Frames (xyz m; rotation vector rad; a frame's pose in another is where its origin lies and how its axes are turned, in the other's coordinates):
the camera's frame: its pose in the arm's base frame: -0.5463 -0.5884 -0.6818 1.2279 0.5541 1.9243
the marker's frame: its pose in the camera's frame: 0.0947 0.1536 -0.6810 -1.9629 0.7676 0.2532
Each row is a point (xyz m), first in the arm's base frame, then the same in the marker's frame.
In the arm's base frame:
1: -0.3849 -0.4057 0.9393
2: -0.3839 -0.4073 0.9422
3: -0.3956 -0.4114 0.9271
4: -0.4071 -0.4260 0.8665
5: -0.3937 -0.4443 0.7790
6: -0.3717 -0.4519 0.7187
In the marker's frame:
1: -0.3428 -1.9321 0.0514
2: -0.3448 -1.9346 0.0526
3: -0.3422 -1.9157 0.0567
4: -0.3463 -1.8537 0.0439
5: -0.3635 -1.7764 0.0004
6: -0.3768 -1.7293 -0.0418

